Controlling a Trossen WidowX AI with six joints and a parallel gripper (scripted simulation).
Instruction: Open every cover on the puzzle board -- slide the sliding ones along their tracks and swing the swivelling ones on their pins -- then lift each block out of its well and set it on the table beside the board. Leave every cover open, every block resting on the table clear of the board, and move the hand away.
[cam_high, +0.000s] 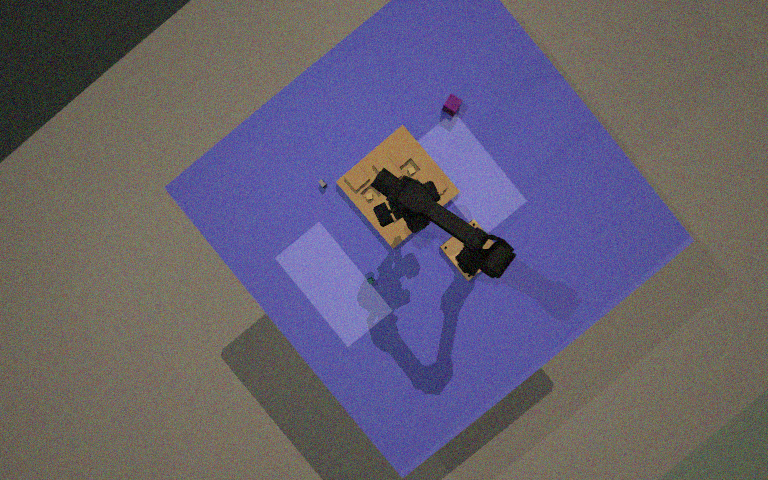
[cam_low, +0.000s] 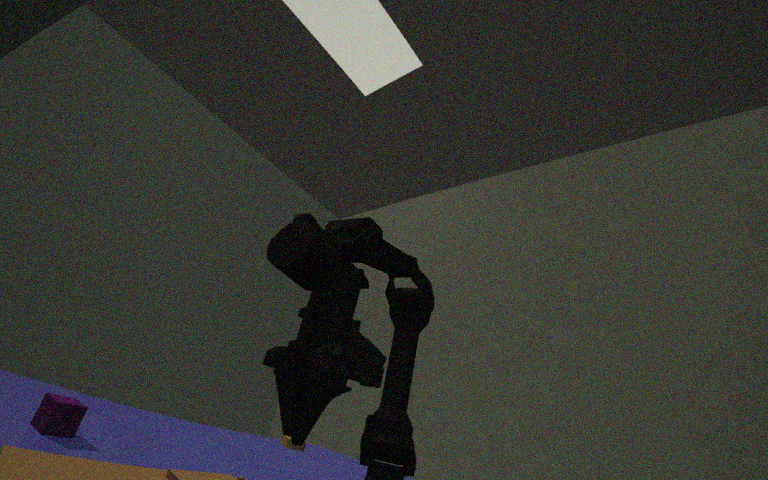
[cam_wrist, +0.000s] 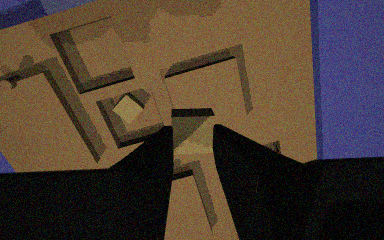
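Right now my gripper tip is 14 cm past the small green block, 23 cm to the right of it and 10 cm above it. Round my gripper tip: small grey block: 22 cm ahead, 18 cm to the left, 11 cm below; then magenta block: 20 cm ahead, 33 cm to the right, 9 cm below.
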